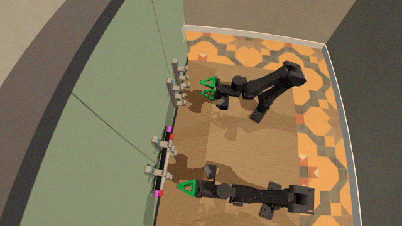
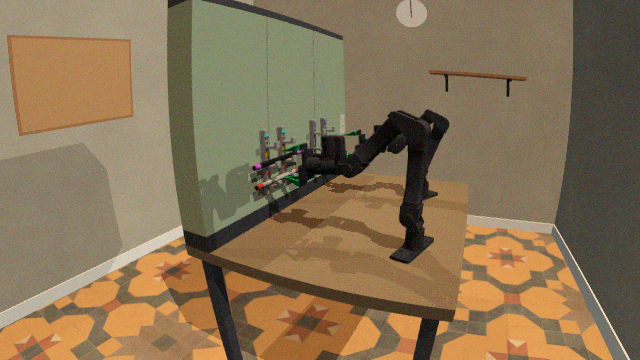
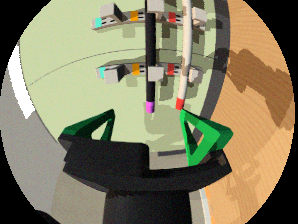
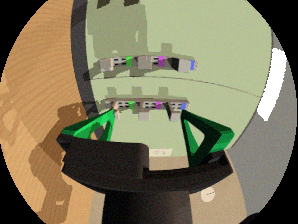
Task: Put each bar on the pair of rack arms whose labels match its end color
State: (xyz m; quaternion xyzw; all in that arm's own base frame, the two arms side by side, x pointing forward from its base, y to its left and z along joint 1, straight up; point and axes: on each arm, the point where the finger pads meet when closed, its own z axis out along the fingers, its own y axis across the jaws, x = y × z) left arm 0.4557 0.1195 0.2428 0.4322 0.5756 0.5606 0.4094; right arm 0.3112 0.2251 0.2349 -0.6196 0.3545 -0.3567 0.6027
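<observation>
Now: left hand 90 mm short of the bar, 110 mm to the left of it and 10 mm above it. The rest, counted from my left hand: green wall panel 160 mm ahead, 300 mm to the right, 180 mm above.
</observation>
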